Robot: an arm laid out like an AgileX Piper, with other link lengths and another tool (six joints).
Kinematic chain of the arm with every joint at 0, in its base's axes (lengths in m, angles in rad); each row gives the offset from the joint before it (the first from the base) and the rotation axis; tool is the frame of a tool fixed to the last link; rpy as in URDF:
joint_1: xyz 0 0 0.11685 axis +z
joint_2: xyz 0 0 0 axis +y
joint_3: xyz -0.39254 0 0.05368 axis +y
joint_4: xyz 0.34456 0 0.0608 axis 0.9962 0 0.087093
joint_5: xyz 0 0 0 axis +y
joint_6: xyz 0.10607 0 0.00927 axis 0.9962 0 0.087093
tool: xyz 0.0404 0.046 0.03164 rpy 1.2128 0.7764 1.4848
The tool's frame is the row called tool.
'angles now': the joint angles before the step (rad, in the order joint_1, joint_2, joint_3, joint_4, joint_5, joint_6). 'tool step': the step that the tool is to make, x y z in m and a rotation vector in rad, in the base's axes. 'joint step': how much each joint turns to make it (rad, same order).
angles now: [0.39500, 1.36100, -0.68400, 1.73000, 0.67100, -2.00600]
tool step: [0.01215, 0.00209, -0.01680, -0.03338, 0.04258, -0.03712]
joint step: [0.00300, 0.03801, -0.00100, 0.00002, -0.04300, 0.01398]
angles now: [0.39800, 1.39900, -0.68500, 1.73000, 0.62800, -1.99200]
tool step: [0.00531, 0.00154, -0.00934, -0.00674, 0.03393, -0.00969]
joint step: [0.00001, 0.02500, 0.00001, 0.00002, -0.00501, 0.01398]
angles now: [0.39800, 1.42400, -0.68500, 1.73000, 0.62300, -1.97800]
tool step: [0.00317, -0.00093, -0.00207, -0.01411, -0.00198, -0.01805]
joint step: [-0.00001, 0.00101, -0.00100, 0.00001, -0.02299, -0.00001]
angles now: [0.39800, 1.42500, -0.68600, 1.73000, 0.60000, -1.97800]
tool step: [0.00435, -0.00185, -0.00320, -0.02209, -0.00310, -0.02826]
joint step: [0.00002, -0.00001, 0.00001, 0.00002, -0.03602, -0.00001]
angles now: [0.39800, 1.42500, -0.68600, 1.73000, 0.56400, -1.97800]
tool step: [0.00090, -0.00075, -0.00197, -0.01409, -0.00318, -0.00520]
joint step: [0.00001, 0.00001, -0.00001, -0.00900, -0.01300, 0.00100]
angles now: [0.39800, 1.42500, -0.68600, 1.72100, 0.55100, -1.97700]
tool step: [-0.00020, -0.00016, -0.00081, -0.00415, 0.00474, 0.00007]
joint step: [0.00001, 0.00001, 0.00000, -0.01098, -0.00201, 0.01098]
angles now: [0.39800, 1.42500, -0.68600, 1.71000, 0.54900, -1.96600]
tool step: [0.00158, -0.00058, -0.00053, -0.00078, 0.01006, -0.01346]
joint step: [0.00002, 0.00000, 0.00000, -0.00298, -0.01001, 0.01599]
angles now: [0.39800, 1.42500, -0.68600, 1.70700, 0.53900, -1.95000]
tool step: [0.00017, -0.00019, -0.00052, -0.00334, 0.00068, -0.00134]
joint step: [0.00001, 0.00000, -0.00001, -0.00400, -0.00302, 0.00300]
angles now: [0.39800, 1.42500, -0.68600, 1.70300, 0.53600, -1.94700]
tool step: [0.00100, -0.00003, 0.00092, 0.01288, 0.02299, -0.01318]
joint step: [0.00000, 0.00001, 0.00000, -0.00297, 0.00000, 0.03198]
